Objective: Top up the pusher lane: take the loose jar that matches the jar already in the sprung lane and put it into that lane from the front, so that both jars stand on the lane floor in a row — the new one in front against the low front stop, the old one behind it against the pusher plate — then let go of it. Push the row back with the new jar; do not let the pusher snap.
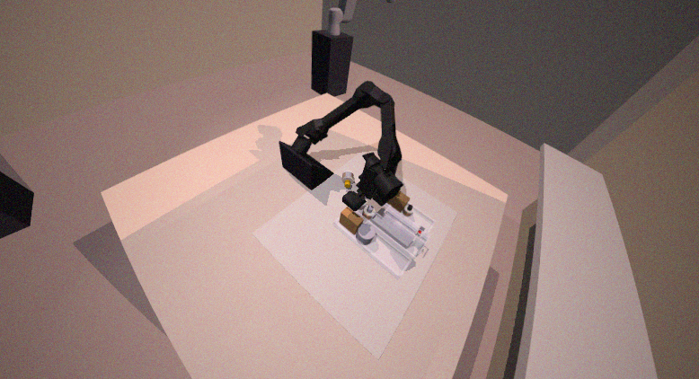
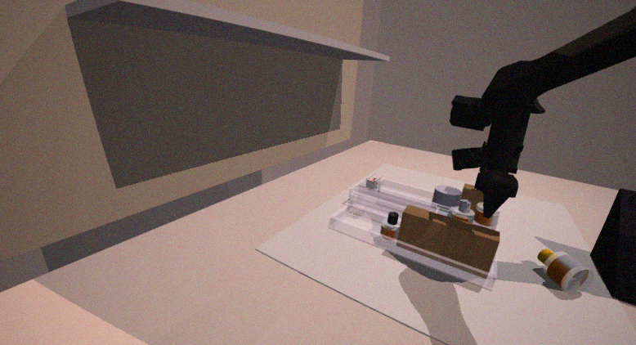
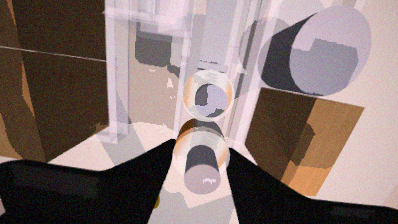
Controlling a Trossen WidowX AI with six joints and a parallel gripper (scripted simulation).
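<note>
My gripper tip is now 100 mm short of the grey cylinder, 70 mm to the left of it and 30 mm above it. Round my gripper tip: clear lane rack: 150 mm ahead, 40 mm to the left, 40 mm below.
</note>
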